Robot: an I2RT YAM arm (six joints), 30 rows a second.
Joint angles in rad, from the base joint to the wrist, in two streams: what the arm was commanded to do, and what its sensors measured. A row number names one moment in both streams.
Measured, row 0: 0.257 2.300 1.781 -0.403 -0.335 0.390
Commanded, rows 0 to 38: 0.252 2.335 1.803 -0.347 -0.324 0.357; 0.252 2.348 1.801 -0.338 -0.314 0.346; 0.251 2.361 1.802 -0.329 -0.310 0.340; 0.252 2.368 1.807 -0.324 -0.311 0.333; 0.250 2.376 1.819 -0.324 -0.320 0.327; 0.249 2.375 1.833 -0.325 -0.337 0.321; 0.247 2.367 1.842 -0.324 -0.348 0.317; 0.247 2.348 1.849 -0.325 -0.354 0.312; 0.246 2.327 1.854 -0.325 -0.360 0.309; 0.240 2.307 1.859 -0.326 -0.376 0.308; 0.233 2.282 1.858 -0.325 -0.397 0.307; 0.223 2.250 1.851 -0.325 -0.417 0.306; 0.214 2.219 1.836 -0.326 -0.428 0.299; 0.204 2.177 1.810 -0.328 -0.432 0.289; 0.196 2.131 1.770 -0.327 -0.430 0.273; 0.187 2.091 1.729 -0.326 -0.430 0.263; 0.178 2.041 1.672 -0.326 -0.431 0.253; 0.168 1.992 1.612 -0.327 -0.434 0.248; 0.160 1.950 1.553 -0.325 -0.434 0.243; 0.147 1.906 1.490 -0.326 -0.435 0.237; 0.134 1.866 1.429 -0.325 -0.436 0.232; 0.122 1.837 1.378 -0.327 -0.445 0.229; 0.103 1.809 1.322 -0.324 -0.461 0.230; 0.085 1.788 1.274 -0.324 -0.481 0.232; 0.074 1.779 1.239 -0.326 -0.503 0.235; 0.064 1.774 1.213 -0.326 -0.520 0.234; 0.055 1.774 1.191 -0.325 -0.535 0.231; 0.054 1.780 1.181 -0.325 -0.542 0.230; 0.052 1.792 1.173 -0.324 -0.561 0.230; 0.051 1.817 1.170 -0.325 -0.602 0.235; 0.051 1.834 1.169 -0.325 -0.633 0.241; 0.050 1.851 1.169 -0.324 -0.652 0.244; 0.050 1.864 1.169 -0.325 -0.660 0.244; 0.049 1.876 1.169 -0.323 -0.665 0.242; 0.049 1.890 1.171 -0.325 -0.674 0.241; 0.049 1.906 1.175 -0.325 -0.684 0.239; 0.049 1.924 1.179 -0.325 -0.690 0.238; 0.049 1.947 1.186 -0.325 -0.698 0.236; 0.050 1.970 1.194 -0.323 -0.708 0.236
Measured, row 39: 0.048 1.925 1.169 -0.326 -0.641 0.246
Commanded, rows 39 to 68: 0.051 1.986 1.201 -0.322 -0.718 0.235; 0.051 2.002 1.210 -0.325 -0.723 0.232; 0.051 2.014 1.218 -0.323 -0.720 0.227; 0.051 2.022 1.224 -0.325 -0.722 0.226; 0.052 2.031 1.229 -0.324 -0.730 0.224; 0.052 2.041 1.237 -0.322 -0.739 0.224; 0.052 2.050 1.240 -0.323 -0.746 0.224; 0.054 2.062 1.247 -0.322 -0.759 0.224; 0.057 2.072 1.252 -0.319 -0.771 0.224; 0.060 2.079 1.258 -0.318 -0.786 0.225; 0.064 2.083 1.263 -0.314 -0.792 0.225; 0.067 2.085 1.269 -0.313 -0.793 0.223; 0.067 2.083 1.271 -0.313 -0.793 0.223; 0.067 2.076 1.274 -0.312 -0.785 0.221; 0.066 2.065 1.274 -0.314 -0.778 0.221; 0.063 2.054 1.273 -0.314 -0.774 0.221; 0.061 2.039 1.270 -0.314 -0.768 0.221; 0.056 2.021 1.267 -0.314 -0.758 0.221; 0.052 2.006 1.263 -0.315 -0.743 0.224; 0.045 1.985 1.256 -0.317 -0.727 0.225; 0.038 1.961 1.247 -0.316 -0.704 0.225; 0.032 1.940 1.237 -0.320 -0.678 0.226; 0.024 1.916 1.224 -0.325 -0.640 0.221; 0.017 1.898 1.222 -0.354 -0.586 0.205; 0.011 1.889 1.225 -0.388 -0.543 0.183; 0.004 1.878 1.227 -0.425 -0.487 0.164; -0.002 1.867 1.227 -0.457 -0.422 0.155; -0.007 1.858 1.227 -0.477 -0.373 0.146; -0.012 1.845 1.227 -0.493 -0.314 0.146; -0.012 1.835 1.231 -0.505 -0.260 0.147
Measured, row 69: -0.001 1.863 1.229 -0.419 -0.469 0.184
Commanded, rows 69 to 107: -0.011 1.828 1.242 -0.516 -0.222 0.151; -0.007 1.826 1.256 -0.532 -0.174 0.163; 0.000 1.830 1.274 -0.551 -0.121 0.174; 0.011 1.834 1.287 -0.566 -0.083 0.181; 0.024 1.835 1.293 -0.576 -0.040 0.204; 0.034 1.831 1.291 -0.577 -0.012 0.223; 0.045 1.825 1.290 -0.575 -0.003 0.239; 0.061 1.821 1.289 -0.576 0.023 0.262; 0.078 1.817 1.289 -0.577 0.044 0.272; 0.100 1.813 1.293 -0.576 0.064 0.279; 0.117 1.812 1.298 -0.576 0.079 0.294; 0.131 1.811 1.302 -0.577 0.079 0.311; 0.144 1.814 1.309 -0.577 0.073 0.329; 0.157 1.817 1.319 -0.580 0.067 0.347; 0.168 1.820 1.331 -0.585 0.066 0.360; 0.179 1.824 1.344 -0.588 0.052 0.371; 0.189 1.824 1.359 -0.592 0.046 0.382; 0.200 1.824 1.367 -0.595 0.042 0.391; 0.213 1.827 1.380 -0.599 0.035 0.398; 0.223 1.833 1.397 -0.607 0.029 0.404; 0.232 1.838 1.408 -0.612 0.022 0.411; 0.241 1.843 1.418 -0.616 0.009 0.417; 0.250 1.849 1.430 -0.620 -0.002 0.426; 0.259 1.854 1.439 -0.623 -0.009 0.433; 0.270 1.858 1.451 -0.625 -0.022 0.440; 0.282 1.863 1.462 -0.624 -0.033 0.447; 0.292 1.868 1.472 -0.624 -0.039 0.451; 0.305 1.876 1.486 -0.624 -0.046 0.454; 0.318 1.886 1.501 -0.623 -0.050 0.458; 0.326 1.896 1.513 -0.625 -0.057 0.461; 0.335 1.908 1.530 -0.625 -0.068 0.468; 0.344 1.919 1.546 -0.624 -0.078 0.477; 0.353 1.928 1.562 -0.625 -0.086 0.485; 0.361 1.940 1.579 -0.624 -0.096 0.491; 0.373 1.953 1.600 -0.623 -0.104 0.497; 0.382 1.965 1.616 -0.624 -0.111 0.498; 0.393 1.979 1.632 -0.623 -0.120 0.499; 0.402 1.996 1.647 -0.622 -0.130 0.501; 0.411 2.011 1.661 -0.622 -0.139 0.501
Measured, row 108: 0.389 1.977 1.624 -0.617 -0.090 0.480
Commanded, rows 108 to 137: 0.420 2.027 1.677 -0.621 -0.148 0.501; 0.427 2.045 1.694 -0.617 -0.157 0.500; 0.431 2.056 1.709 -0.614 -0.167 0.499; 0.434 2.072 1.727 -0.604 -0.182 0.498; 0.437 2.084 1.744 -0.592 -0.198 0.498; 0.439 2.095 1.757 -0.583 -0.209 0.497; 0.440 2.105 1.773 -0.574 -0.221 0.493; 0.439 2.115 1.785 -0.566 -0.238 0.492; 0.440 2.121 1.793 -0.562 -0.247 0.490; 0.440 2.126 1.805 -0.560 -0.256 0.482; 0.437 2.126 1.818 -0.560 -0.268 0.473; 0.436 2.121 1.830 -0.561 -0.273 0.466; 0.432 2.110 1.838 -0.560 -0.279 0.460; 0.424 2.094 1.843 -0.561 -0.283 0.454; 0.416 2.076 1.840 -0.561 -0.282 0.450; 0.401 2.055 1.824 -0.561 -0.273 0.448; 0.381 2.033 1.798 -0.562 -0.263 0.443; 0.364 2.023 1.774 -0.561 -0.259 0.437; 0.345 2.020 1.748 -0.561 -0.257 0.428; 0.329 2.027 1.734 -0.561 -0.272 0.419; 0.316 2.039 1.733 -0.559 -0.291 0.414; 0.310 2.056 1.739 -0.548 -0.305 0.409; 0.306 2.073 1.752 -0.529 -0.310 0.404; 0.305 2.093 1.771 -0.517 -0.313 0.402; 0.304 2.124 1.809 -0.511 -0.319 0.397; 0.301 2.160 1.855 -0.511 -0.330 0.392; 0.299 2.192 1.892 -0.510 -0.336 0.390; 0.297 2.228 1.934 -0.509 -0.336 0.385; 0.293 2.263 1.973 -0.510 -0.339 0.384; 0.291 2.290 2.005 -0.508 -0.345 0.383
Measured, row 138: 0.282 2.226 1.938 -0.527 -0.308 0.406
